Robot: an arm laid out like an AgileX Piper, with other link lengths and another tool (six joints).
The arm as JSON. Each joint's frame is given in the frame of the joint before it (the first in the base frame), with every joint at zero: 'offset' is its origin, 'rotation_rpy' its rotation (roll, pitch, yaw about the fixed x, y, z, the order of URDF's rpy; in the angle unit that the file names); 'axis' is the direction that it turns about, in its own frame. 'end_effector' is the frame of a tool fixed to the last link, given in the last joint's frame.
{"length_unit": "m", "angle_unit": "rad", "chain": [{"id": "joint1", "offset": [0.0, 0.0, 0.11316], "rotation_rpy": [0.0, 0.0, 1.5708], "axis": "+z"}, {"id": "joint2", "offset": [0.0, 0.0, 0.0], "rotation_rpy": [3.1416, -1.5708, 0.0], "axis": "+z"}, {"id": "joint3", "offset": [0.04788, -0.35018, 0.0], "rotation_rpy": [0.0, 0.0, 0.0], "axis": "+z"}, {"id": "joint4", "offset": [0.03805, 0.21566, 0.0], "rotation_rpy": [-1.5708, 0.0, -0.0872], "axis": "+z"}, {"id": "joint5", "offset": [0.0, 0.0, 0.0], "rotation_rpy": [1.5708, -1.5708, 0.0], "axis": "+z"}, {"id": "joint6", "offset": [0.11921, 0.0, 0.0], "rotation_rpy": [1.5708, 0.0, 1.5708], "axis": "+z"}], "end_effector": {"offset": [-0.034, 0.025, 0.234], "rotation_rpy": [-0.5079, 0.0, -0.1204]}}
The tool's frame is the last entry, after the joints.
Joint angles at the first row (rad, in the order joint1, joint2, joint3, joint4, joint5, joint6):
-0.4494 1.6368 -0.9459 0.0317 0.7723 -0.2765
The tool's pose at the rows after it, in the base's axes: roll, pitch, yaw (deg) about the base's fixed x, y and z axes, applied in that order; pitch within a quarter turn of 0, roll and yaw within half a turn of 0; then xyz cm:
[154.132, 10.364, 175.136, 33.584, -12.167, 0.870]
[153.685, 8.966, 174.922, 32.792, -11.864, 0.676]
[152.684, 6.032, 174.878, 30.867, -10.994, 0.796]
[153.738, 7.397, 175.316, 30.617, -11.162, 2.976]
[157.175, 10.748, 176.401, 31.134, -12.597, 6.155]
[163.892, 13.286, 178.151, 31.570, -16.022, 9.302]
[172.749, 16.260, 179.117, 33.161, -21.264, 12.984]
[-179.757, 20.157, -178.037, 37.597, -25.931, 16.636]
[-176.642, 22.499, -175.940, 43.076, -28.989, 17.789]
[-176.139, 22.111, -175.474, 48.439, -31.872, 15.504]
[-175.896, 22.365, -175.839, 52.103, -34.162, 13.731]
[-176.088, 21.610, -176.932, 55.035, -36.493, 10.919]
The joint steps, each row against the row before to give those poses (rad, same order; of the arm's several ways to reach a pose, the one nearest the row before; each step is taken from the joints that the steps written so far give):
0.0000 0.0045 0.0001 -0.0155 0.0013 0.0269
0.0000 0.0000 -0.0020 -0.0030 0.0274 0.0046
0.0000 -0.0139 -0.0089 -0.0030 0.0768 0.0009
0.0000 -0.0559 -0.0295 -0.0102 0.0567 0.0000
0.0000 -0.0674 -0.0471 -0.0379 0.0384 0.0062
0.0000 -0.0434 -0.0579 -0.0998 0.0175 0.0260
0.0000 -0.0002 -0.0811 -0.1421 -0.0167 0.0649
0.0000 0.0679 -0.1231 -0.0995 -0.0558 0.0306
-0.0012 0.1274 -0.1467 -0.0288 -0.0433 0.0030
-0.0023 0.1820 -0.1659 -0.0118 -0.0154 0.0008
-0.0063 0.1330 -0.1429 -0.0009 0.0045 0.0000
-0.0068 0.1428 -0.1572 -0.0019 0.0297 -0.0010

